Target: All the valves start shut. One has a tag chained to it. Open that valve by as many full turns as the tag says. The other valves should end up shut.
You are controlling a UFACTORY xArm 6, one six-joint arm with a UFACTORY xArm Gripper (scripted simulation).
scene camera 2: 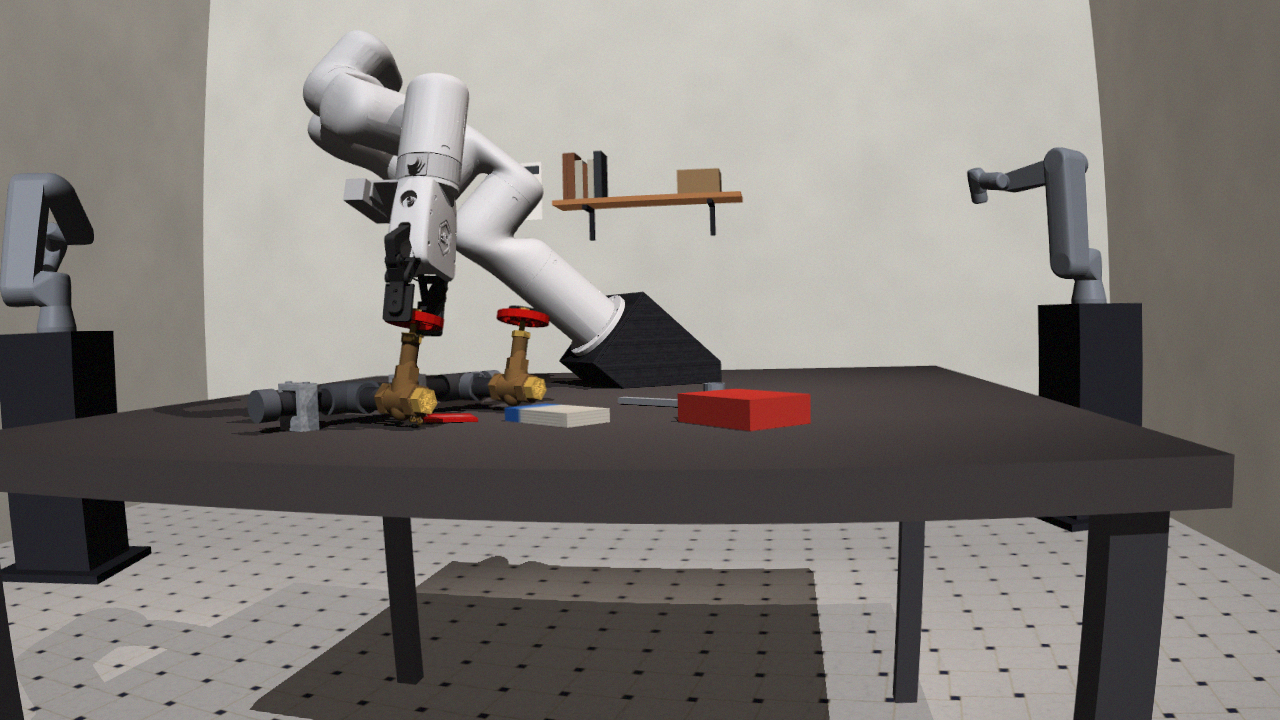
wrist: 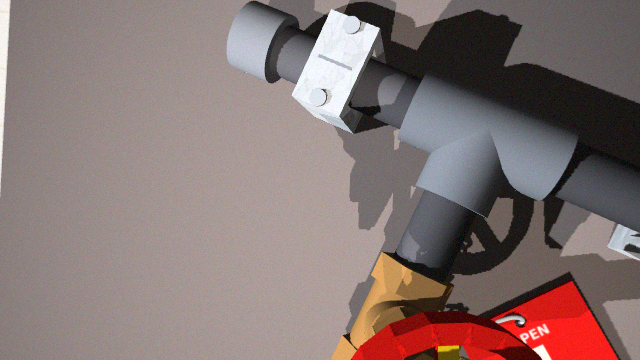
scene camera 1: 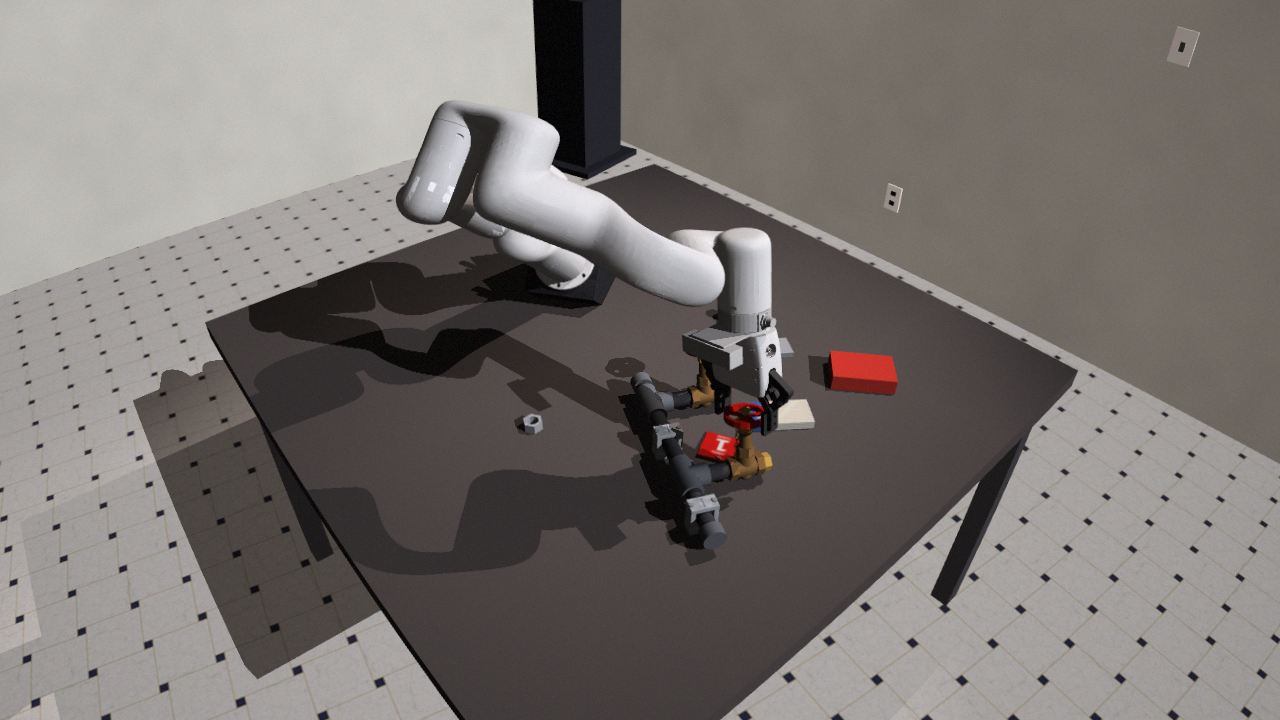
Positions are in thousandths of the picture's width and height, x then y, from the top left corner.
My gripper shows in scene camera 2 (323, 458) and in scene camera 1 (582, 585); in the wrist view it is out of frame. A red box shows in scene camera 2 (580, 569) and in scene camera 1 (663, 516); in the wrist view it is out of frame.
